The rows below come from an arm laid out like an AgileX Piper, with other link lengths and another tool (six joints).
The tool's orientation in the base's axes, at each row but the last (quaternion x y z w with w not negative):
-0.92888, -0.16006, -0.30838, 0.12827
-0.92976, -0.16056, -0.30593, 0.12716
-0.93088, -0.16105, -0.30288, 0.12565
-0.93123, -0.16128, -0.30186, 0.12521
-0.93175, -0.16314, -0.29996, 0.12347
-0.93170, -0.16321, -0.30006, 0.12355
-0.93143, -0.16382, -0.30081, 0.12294
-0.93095, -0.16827, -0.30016, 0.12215
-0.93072, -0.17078, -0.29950, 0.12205
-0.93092, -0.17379, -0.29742, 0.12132
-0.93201, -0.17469, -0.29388, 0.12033
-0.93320, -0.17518, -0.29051, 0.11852
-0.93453, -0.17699, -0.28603, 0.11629
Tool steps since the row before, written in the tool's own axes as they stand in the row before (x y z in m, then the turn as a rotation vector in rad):
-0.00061, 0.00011, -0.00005, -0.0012, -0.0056, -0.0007
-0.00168, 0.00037, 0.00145, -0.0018, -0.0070, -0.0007
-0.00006, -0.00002, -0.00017, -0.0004, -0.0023, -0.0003
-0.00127, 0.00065, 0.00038, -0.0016, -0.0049, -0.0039
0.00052, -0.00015, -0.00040, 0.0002, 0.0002, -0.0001
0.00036, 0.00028, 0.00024, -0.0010, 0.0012, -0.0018
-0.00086, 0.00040, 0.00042, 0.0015, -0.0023, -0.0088
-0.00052, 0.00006, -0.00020, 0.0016, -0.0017, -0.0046
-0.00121, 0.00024, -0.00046, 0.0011, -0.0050, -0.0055
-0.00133, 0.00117, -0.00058, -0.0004, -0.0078, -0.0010
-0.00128, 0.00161, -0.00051, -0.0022, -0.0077, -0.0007
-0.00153, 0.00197, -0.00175, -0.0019, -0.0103, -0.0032
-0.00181, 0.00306, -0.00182, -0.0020, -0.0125, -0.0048
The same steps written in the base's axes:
-0.00045, -0.00025, -0.00035, -0.0034, 0.0046, 0.0006
-0.00037, -0.00022, -0.00221, -0.0044, 0.0058, 0.0004
-0.00014, -0.00005, 0.00010, -0.0013, 0.0019, 0.0003
-0.00053, -0.00076, -0.00115, -0.0051, 0.0028, 0.0028
0.00013, 0.00013, 0.00065, 0.0002, -0.0002, 0.0002
0.00051, -0.00009, -0.00001, -0.0012, -0.0019, 0.0007
-0.00029, -0.00043, -0.00090, -0.0043, -0.0004, 0.0081
-0.00048, -0.00025, -0.00016, -0.0018, 0.0004, 0.0048
-0.00107, -0.00067, -0.00039, -0.0040, 0.0030, 0.0056
-0.00085, -0.00159, -0.00048, -0.0039, 0.0067, 0.0015
-0.00060, -0.00196, -0.00054, -0.0051, 0.0062, 0.0002
-0.00127, -0.00275, 0.00028, -0.0071, 0.0079, 0.0027
-0.00108, -0.00384, 0.00008, -0.0089, 0.0093, 0.0042

